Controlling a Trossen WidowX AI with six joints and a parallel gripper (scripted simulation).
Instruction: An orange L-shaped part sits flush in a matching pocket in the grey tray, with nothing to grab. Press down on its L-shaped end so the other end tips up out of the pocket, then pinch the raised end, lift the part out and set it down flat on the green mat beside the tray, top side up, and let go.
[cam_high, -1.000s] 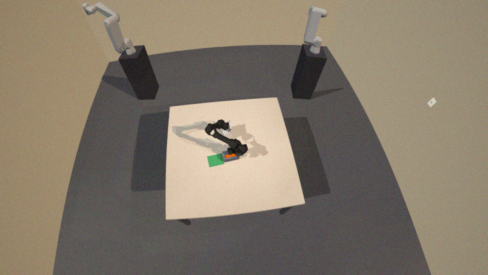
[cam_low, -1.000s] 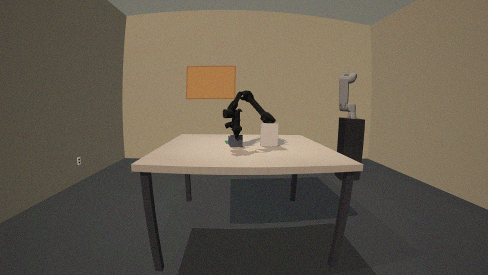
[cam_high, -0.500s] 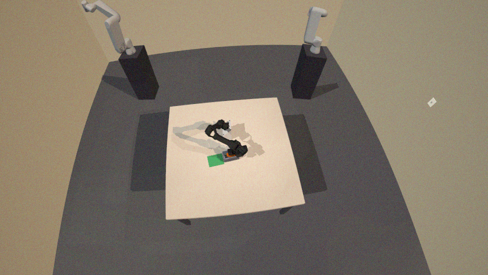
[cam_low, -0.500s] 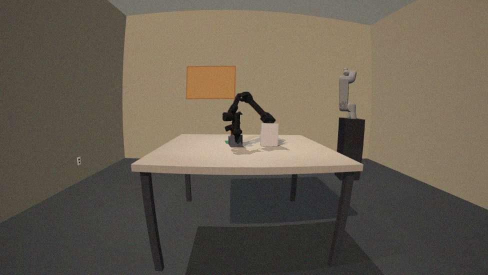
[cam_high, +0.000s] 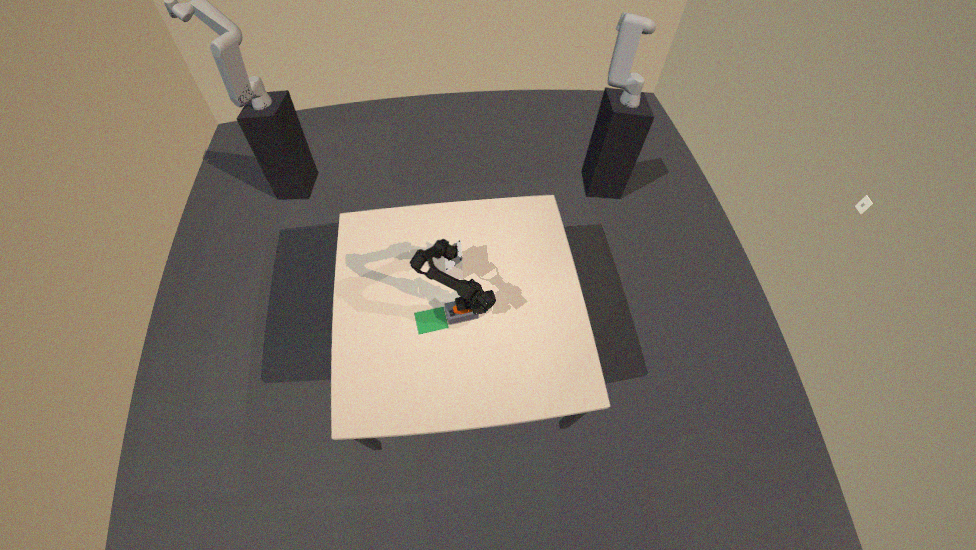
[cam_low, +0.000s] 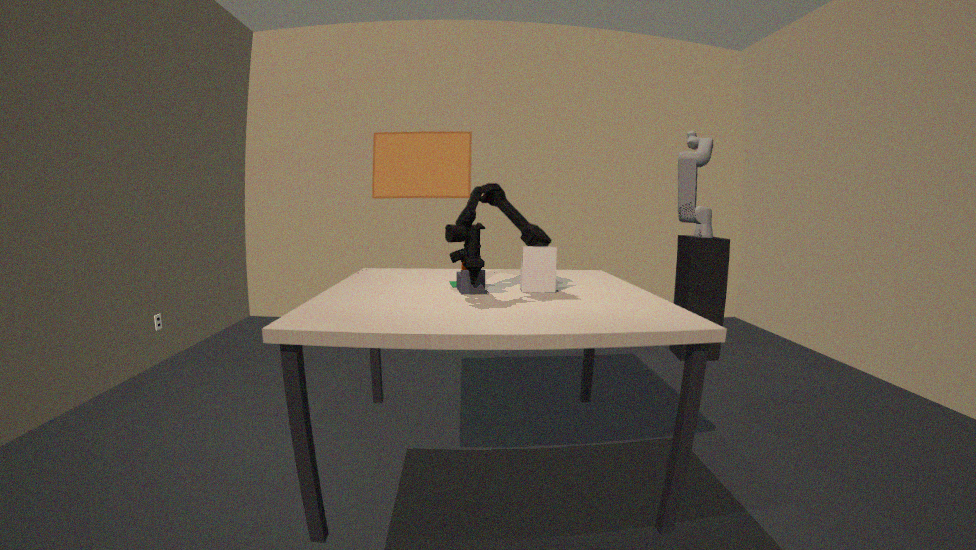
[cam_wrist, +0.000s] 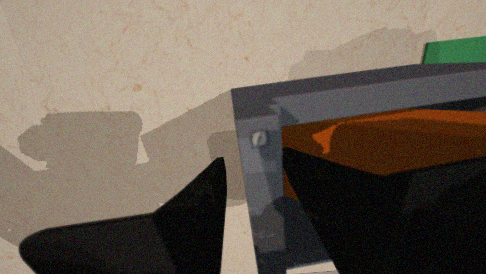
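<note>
The orange L-shaped part is 50 mm to the right of my gripper tip, 10 mm ahead of it and 10 mm above it. The rest, counted from my gripper tip: green mat (220 mm to the right, 60 mm ahead, 50 mm below).
</note>
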